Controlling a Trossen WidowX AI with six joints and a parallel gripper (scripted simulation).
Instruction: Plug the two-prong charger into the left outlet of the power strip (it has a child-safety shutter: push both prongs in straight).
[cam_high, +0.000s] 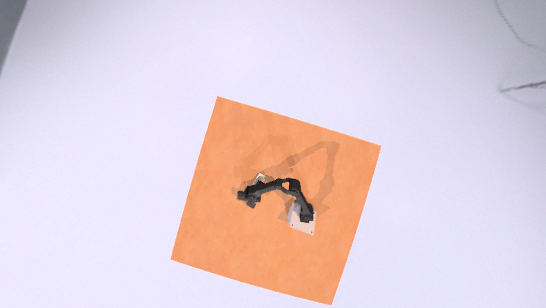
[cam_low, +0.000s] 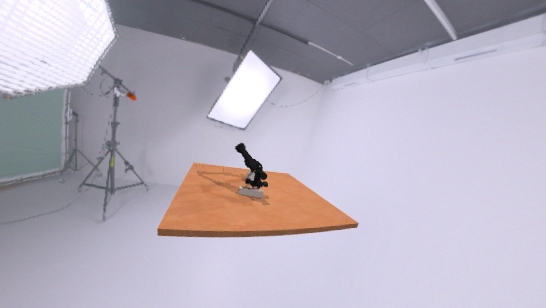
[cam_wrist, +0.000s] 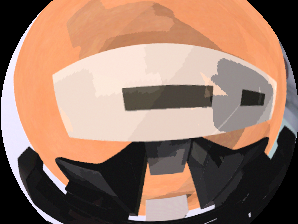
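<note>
My gripper tip is now 20 mm short of the grey charger and 10 mm below it.
</note>
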